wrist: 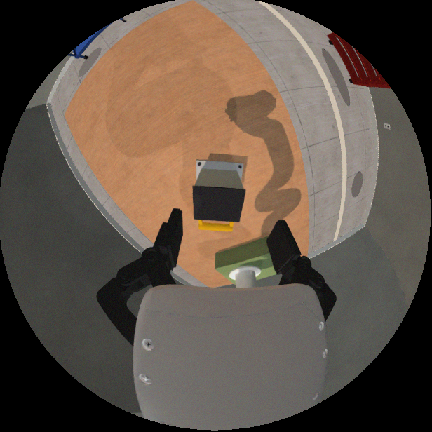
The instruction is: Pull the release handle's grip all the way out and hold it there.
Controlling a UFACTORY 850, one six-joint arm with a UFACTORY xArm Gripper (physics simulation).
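The release handle's yellow grip (216,227) shows as a short bar at the near side of a housing (219,203) with a black top and grey-beige sides. The housing stands on a light grey base plate (199,170) with dark bolts at its corners. My gripper (229,226) is open, with nothing between its fingers. In the view the yellow grip lies between the two fingertips, nearer the left one, and neither finger appears to touch it. The height of the fingers over the grip is hard to tell.
A green block (240,253) with a white round collar and post is partly hidden by the right finger. The wooden surface (150,180) has a grey tiled border (325,165). A red slatted object (357,62) is at upper right, a blue object (92,40) at upper left.
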